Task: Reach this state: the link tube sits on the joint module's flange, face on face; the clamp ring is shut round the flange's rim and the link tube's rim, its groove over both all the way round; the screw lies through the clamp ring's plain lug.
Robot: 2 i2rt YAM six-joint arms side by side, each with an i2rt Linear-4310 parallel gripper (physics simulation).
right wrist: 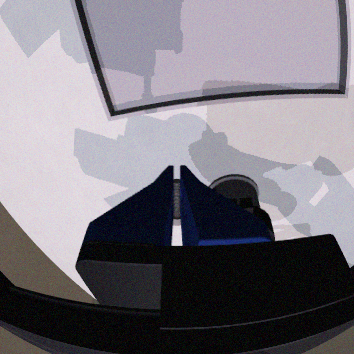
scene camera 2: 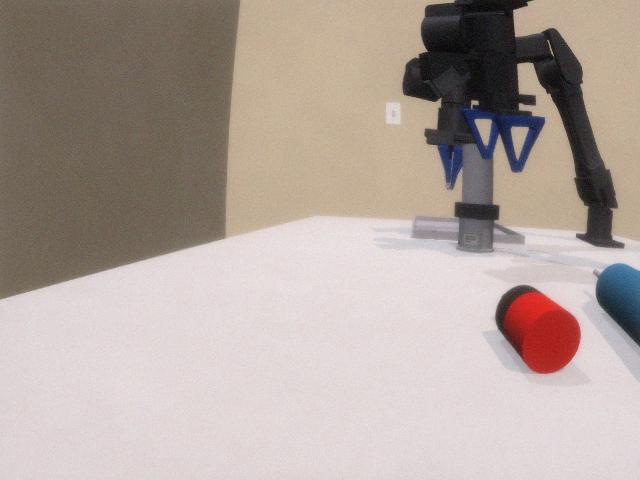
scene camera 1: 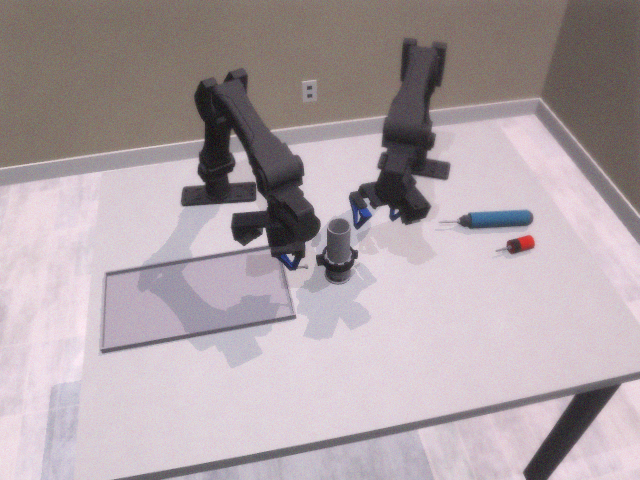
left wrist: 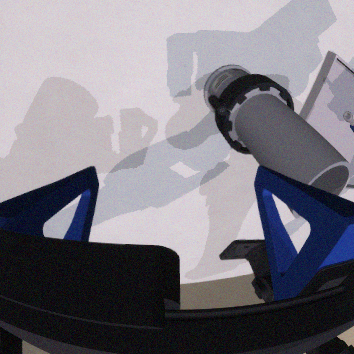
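Pixels of known places: left gripper, fingertip midpoint: [scene camera 2: 501, 165] [scene camera 1: 373, 223] [left wrist: 176, 174]; right gripper, fingertip midpoint: [right wrist: 176, 174] [scene camera 2: 449, 189] [scene camera 1: 292, 269] [left wrist: 352, 123]; left arm's base, origin of the base link: [scene camera 1: 413, 166]; right arm's base, origin of the base link: [scene camera 2: 598, 242] [scene camera 1: 219, 195] [left wrist: 255, 247].
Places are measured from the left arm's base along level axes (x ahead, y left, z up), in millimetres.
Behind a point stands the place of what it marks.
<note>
The grey link tube [scene camera 1: 338, 241] {z 139, x 464, y -105 mm} [scene camera 2: 478, 178] {z 109, x 430, y -87 mm} [left wrist: 290, 140] {z 129, x 442, y -85 mm} stands upright above the joint module [scene camera 1: 338, 277] {z 23, x 467, y -103 mm} [scene camera 2: 474, 233] {z 28, x 432, y -83 mm} [right wrist: 234, 188] {z 20, x 451, y -137 mm}. The black clamp ring [scene camera 1: 338, 266] {z 70, x 474, y -102 mm} [scene camera 2: 476, 211] {z 60, x 428, y -76 mm} [left wrist: 257, 81] {z 68, x 458, y -80 mm} goes round the joint between them; its groove's fit is hidden. My right gripper [scene camera 1: 292, 268] {z 90, x 524, y -191 mm} [scene camera 2: 450, 187] {z 90, x 524, y -191 mm} [right wrist: 176, 174] {z 90, x 524, y -191 mm} is shut on the small metal screw [scene camera 1: 303, 266] {z 98, x 517, y -168 mm} [left wrist: 348, 116] {z 97, x 515, y -163 mm} [right wrist: 176, 200] {z 97, x 519, y -178 mm}, which points sideways, left of the ring and apart from it in scene camera 1. My left gripper [scene camera 1: 377, 221] {z 127, x 380, y -45 mm} [scene camera 2: 501, 163] {z 127, x 380, y -45 mm} [left wrist: 176, 174] {z 127, x 380, y -45 mm} is open and empty, up beside the tube's top.
A shallow framed tray [scene camera 1: 199, 333] {z 11, x 685, y -354 mm} [scene camera 2: 509, 236] {z 13, x 421, y -255 mm} [right wrist: 225, 96] {z 12, x 497, y -220 mm} lies at the left in scene camera 1. A blue screwdriver [scene camera 1: 498, 218] {z 36, x 191, y 239 mm} [scene camera 2: 620, 294] {z 28, x 199, y 234 mm} and a short red one [scene camera 1: 524, 242] {z 32, x 254, y 305 mm} [scene camera 2: 547, 335] {z 21, x 236, y 326 mm} lie at the right there.
</note>
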